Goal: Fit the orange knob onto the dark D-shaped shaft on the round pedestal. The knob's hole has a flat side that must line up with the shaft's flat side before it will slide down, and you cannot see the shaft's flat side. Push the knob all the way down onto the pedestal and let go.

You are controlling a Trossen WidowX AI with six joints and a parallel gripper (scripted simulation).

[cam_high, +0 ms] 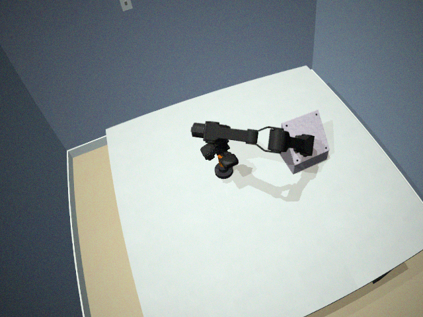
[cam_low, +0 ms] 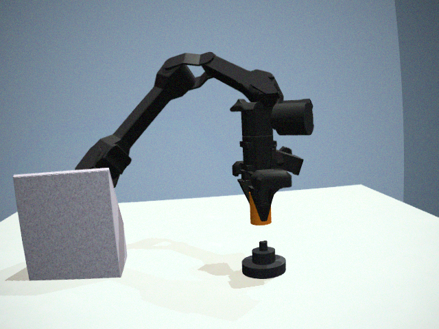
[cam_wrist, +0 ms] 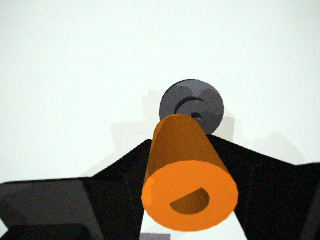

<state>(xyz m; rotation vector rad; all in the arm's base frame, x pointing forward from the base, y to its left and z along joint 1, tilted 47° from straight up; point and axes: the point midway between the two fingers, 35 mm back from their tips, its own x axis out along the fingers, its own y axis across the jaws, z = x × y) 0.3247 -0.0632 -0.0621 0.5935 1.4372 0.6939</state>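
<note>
Right now the dark round pedestal is 70 mm below my gripper tip and 20 mm to the right of it. From my gripper tip the other things lie so: orange knob: 20 mm above.
</note>
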